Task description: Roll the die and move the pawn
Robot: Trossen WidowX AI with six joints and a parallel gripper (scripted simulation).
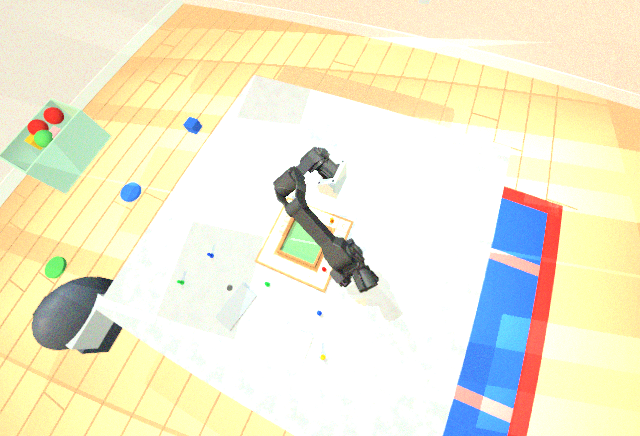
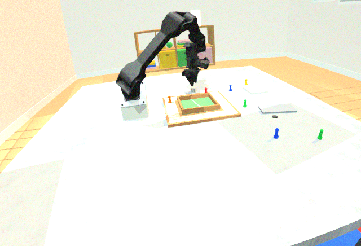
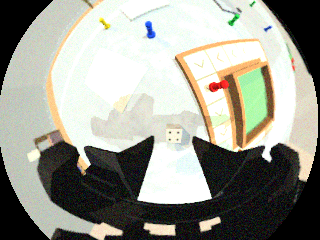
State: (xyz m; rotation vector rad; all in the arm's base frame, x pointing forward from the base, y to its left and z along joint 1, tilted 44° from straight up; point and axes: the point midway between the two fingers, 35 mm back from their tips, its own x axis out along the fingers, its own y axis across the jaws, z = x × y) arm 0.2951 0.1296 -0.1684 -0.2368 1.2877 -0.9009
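Now: the white die 3 cm below my gripper tip. The rest, counted from my gripper tip: green-floored tray (21 cm to the right, 3 cm below, 3 cm behind); then orange pawn (14 cm to the right, 14 cm behind, 1 cm below); then red pawn (10 cm to the right, 4 cm ahead, 1 cm below).
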